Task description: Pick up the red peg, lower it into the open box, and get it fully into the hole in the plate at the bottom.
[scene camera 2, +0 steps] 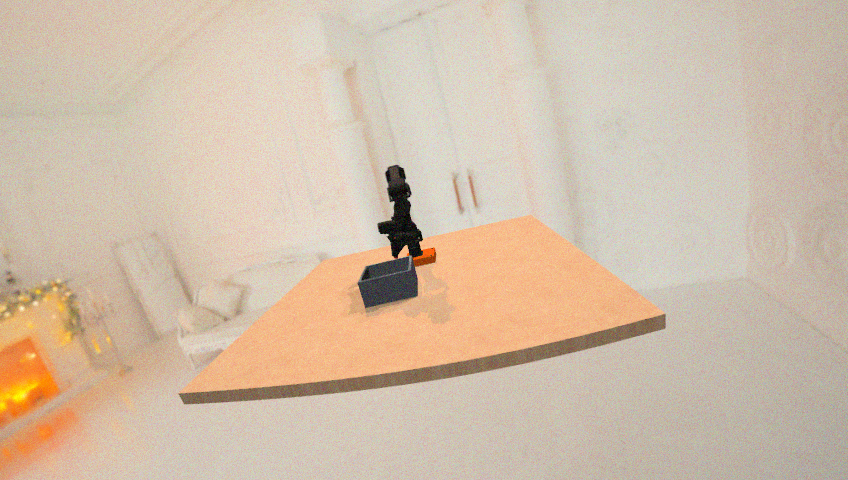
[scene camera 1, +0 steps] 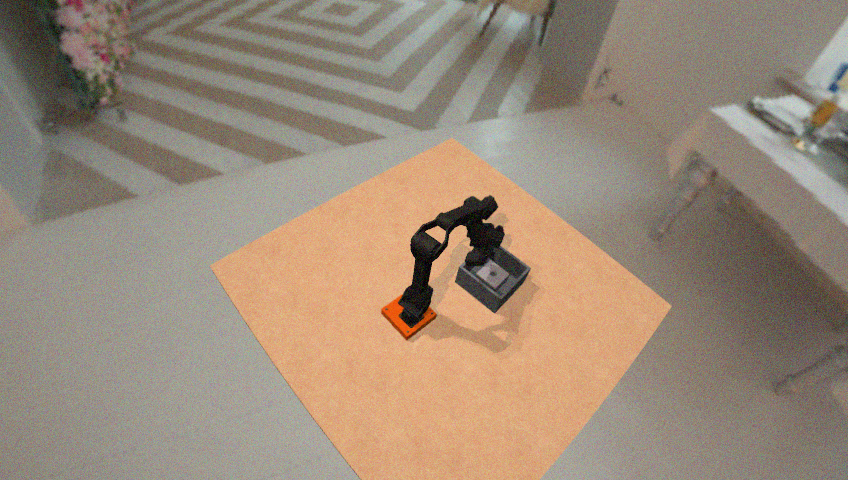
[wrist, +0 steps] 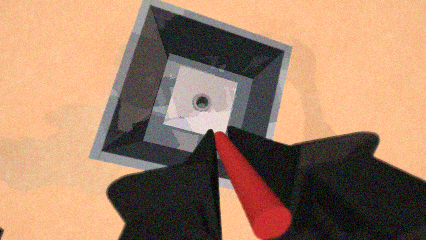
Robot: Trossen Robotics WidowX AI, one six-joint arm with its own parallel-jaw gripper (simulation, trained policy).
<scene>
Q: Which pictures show the gripper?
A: Scene camera 2, scene camera 1 and the wrist view: all of them.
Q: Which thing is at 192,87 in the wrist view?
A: A pale plate.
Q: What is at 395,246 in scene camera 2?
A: The gripper.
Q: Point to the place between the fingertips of the gripper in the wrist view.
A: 220,132
</scene>
